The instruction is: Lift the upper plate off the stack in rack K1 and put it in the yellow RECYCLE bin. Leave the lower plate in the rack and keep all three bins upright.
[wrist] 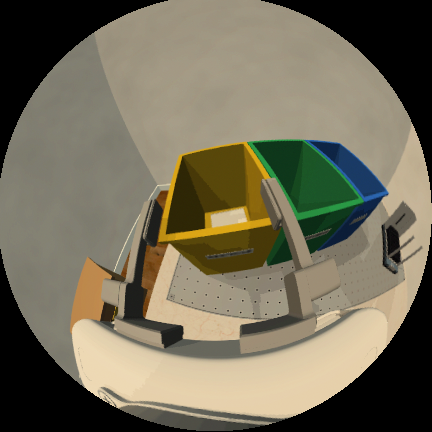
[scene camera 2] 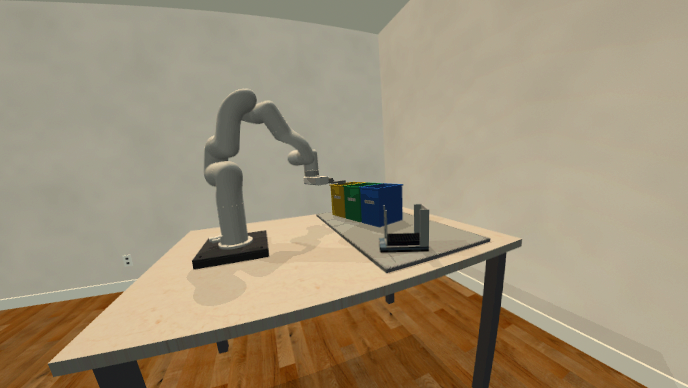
A blue bin shows in the wrist view and in scene camera 2. One and the same spot on the blue bin: [wrist: 371, 190] is [scene camera 2: 382, 194].
